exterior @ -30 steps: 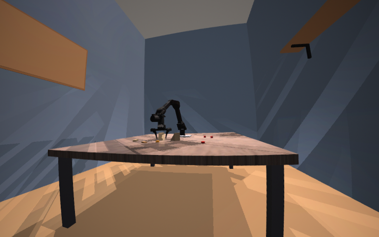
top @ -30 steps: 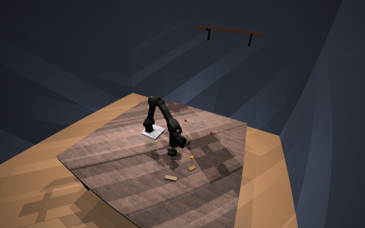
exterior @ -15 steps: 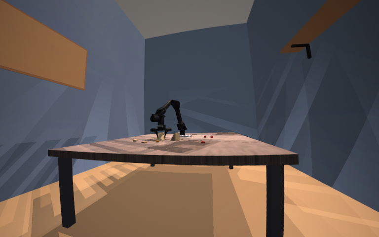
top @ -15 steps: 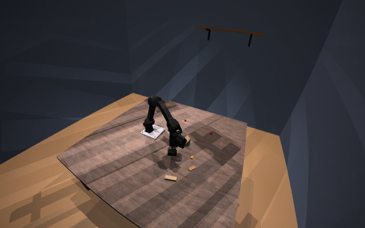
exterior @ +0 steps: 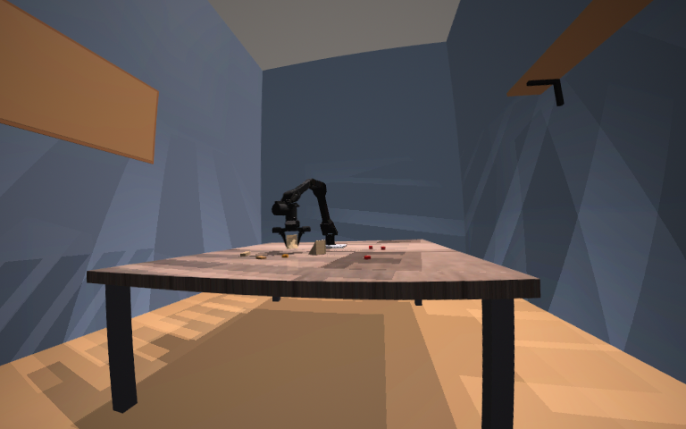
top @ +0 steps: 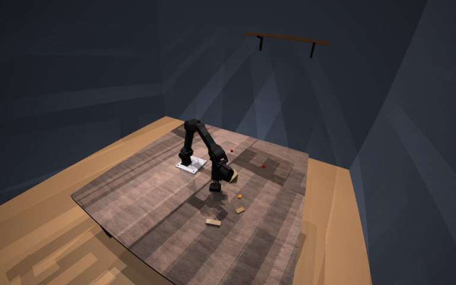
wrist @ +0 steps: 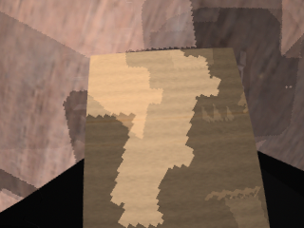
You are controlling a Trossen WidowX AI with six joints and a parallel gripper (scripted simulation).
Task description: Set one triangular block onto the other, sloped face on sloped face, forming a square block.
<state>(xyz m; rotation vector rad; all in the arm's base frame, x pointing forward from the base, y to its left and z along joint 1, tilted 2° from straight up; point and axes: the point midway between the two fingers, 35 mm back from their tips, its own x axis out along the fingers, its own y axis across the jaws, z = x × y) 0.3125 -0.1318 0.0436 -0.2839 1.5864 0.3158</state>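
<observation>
My gripper tip is now 10 mm below the tan triangular block. Also, from my gripper tip: small orange cube 150 mm ahead, 30 mm to the left, 30 mm below; red bit 210 mm ahead, 380 mm to the left, 30 mm below.
</observation>
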